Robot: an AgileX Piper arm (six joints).
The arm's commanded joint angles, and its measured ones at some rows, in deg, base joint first. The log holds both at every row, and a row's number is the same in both.
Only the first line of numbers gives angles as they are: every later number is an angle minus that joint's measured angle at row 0.
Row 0, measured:
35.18 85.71 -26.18 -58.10 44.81 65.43
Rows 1 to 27, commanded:
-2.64 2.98 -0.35 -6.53 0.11 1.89
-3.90 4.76 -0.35 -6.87 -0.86 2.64
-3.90 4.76 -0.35 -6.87 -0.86 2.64
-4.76 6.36 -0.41 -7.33 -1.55 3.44
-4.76 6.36 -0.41 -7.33 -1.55 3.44
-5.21 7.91 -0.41 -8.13 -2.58 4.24
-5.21 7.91 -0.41 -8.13 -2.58 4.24
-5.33 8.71 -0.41 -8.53 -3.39 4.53
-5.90 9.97 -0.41 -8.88 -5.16 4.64
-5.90 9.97 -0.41 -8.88 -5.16 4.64
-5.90 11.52 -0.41 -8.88 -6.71 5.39
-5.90 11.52 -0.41 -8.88 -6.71 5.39
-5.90 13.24 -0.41 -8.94 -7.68 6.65
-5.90 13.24 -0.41 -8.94 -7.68 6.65
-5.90 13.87 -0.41 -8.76 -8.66 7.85
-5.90 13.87 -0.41 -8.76 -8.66 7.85
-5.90 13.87 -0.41 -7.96 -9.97 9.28
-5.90 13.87 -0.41 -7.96 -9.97 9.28
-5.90 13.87 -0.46 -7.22 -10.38 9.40
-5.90 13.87 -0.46 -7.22 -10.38 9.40
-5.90 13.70 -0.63 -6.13 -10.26 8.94
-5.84 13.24 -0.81 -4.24 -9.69 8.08
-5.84 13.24 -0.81 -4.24 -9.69 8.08
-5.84 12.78 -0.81 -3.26 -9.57 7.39
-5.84 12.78 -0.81 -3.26 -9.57 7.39
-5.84 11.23 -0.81 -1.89 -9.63 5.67
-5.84 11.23 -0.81 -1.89 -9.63 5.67
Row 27, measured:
-5.62 12.95 -0.41 -3.61 -10.43 7.85
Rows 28 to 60, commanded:
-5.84 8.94 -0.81 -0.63 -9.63 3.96
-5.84 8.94 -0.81 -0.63 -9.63 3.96
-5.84 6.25 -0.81 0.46 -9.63 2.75
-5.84 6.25 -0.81 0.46 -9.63 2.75
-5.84 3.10 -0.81 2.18 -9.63 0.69
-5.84 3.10 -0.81 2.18 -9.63 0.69
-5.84 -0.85 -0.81 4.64 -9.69 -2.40
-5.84 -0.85 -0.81 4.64 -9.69 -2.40
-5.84 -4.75 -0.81 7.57 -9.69 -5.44
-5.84 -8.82 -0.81 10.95 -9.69 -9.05
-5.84 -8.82 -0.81 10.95 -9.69 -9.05
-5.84 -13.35 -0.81 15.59 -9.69 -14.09
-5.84 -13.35 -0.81 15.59 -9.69 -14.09
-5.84 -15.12 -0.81 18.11 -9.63 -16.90
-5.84 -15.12 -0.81 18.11 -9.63 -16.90
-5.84 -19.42 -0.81 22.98 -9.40 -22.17
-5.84 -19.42 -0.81 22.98 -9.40 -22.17
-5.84 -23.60 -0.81 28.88 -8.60 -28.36
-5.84 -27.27 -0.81 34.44 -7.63 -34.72
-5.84 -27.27 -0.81 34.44 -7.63 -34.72
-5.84 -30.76 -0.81 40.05 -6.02 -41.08
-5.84 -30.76 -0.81 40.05 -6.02 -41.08
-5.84 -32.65 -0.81 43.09 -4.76 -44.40
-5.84 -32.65 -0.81 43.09 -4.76 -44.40
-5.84 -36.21 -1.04 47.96 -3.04 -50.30
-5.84 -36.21 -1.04 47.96 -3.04 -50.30
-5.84 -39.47 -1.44 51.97 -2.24 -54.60
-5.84 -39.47 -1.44 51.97 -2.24 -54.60
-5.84 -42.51 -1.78 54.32 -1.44 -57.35
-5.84 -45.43 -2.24 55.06 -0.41 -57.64
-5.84 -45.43 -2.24 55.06 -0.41 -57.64
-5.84 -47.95 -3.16 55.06 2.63 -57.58
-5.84 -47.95 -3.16 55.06 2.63 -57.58
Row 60, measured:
-5.62 -44.97 -2.12 54.09 -1.04 -56.09
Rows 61 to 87, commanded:
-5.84 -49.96 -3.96 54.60 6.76 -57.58
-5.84 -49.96 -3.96 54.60 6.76 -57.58
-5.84 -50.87 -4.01 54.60 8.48 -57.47
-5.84 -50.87 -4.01 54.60 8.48 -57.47
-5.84 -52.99 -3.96 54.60 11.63 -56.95
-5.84 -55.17 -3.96 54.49 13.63 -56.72
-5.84 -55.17 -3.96 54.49 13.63 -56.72
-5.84 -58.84 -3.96 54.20 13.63 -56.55
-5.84 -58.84 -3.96 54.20 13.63 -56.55
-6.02 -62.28 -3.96 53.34 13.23 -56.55
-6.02 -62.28 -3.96 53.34 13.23 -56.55
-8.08 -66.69 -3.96 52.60 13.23 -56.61
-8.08 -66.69 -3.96 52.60 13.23 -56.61
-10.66 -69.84 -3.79 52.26 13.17 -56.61
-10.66 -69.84 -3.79 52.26 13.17 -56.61
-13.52 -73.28 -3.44 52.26 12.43 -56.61
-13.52 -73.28 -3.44 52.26 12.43 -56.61
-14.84 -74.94 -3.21 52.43 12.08 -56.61
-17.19 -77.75 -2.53 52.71 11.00 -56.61
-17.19 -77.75 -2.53 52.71 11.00 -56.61
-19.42 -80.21 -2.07 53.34 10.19 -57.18
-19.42 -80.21 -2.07 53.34 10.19 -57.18
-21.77 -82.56 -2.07 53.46 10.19 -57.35
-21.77 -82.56 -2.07 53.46 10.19 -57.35
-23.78 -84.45 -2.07 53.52 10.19 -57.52
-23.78 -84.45 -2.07 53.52 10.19 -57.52
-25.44 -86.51 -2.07 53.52 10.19 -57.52
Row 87, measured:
-23.15 -83.88 -2.18 53.34 10.71 -57.01
